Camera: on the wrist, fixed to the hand. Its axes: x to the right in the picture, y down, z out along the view.
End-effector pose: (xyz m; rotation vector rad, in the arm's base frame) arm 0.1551 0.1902 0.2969 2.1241 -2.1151 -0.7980
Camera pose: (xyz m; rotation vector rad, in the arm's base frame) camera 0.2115 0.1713 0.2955 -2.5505 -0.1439 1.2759
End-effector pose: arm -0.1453 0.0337 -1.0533 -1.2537 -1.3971 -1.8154
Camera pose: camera -0.2035 0.0279 -1.0642 0.3228 1.4268 1.6242
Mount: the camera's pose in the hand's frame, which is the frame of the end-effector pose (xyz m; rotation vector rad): 0.0148 -0.0513 -0.0263 -0.4469 -0.3849 -1.5304
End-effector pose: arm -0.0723 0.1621 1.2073 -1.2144 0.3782 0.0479
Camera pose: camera -0.0531 0.1172 1.2414 -1.6184 -0.9970 -0.9777
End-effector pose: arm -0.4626 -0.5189 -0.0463 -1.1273 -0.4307 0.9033
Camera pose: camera -0.4150 -0.5297 -0.0123 -0.6624 -1.5714 -0.3849
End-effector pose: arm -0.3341 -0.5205 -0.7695 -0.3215 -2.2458 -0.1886
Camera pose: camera -0.3390 -0.5734 -0.7427 1.2967 -2.2930 -1.4987
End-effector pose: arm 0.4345 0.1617 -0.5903 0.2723 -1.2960 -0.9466
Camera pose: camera 0.4351 0.1111 -0.6216 0.7915 -1.0183 -2.6324
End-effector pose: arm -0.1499 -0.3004 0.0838 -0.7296 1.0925 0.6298
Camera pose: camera -0.1204 -0.3510 0.0734 -1.4724 -0.1595 -0.3445
